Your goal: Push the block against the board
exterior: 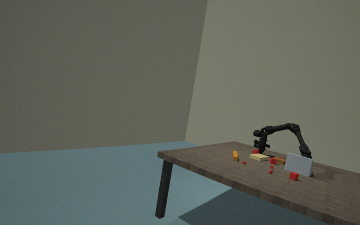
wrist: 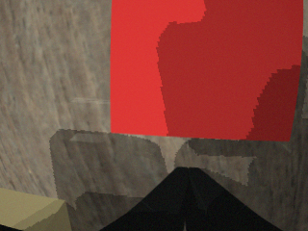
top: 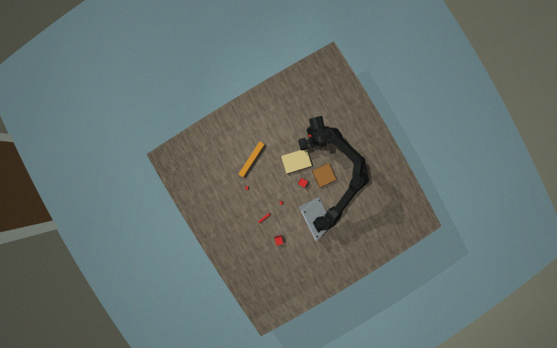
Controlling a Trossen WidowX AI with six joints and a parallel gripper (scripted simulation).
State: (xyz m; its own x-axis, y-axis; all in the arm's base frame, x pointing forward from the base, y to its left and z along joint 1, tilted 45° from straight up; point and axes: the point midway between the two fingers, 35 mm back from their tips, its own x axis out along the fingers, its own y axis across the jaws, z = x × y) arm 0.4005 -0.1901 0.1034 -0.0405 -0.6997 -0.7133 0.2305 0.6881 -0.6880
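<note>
The brown square block lies 190 mm behind my gripper tip, 40 mm to the left of it and 10 mm above it. From my gripper tip the other things lie so: red stick: 240 mm behind, 460 mm to the left; then board: 40 mm behind, 140 mm to the left, 10 mm above; then long orange bar: 90 mm ahead, 360 mm to the left, 10 mm above.
</note>
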